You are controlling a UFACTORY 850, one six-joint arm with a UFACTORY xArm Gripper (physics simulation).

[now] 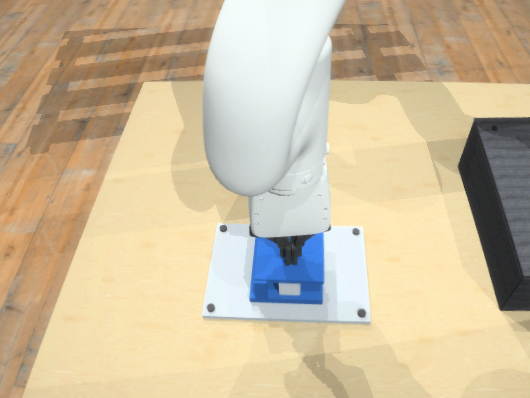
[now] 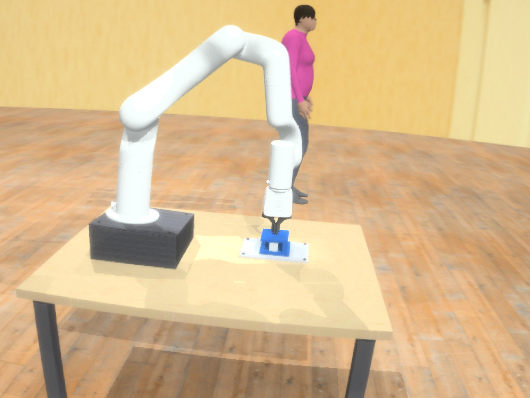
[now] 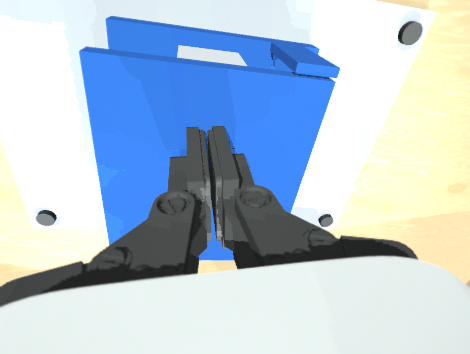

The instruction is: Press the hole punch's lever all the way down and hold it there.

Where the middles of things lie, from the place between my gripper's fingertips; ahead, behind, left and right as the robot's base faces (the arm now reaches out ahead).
I see my gripper 20 mm to the left of the blue lever (image 1: 270, 267) and 10 mm above it. Round my hand: white plate (image 1: 345, 291): 60 mm below, 20 mm to the right.
